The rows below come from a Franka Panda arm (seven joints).
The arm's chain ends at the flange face. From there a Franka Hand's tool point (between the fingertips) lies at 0.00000 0.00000 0.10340 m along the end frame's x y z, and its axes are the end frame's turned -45 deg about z.
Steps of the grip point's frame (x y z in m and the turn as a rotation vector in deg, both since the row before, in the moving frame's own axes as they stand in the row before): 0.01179 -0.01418 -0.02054 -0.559 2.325 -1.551; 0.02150 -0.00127 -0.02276 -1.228 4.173 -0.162; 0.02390 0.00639 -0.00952 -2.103 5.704 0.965; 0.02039 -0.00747 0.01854 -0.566 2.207 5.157; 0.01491 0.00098 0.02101 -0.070 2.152 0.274
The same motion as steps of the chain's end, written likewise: -0.00534 -0.01606 -0.02045 1.249 2.039 -1.551; 0.00742 -0.01234 -0.02246 2.082 3.819 -0.162; 0.01144 -0.00788 -0.00894 2.546 5.520 0.965; 0.00551 -0.01777 0.01862 1.160 1.961 5.157; 0.00839 -0.00720 0.02108 1.472 1.571 0.274
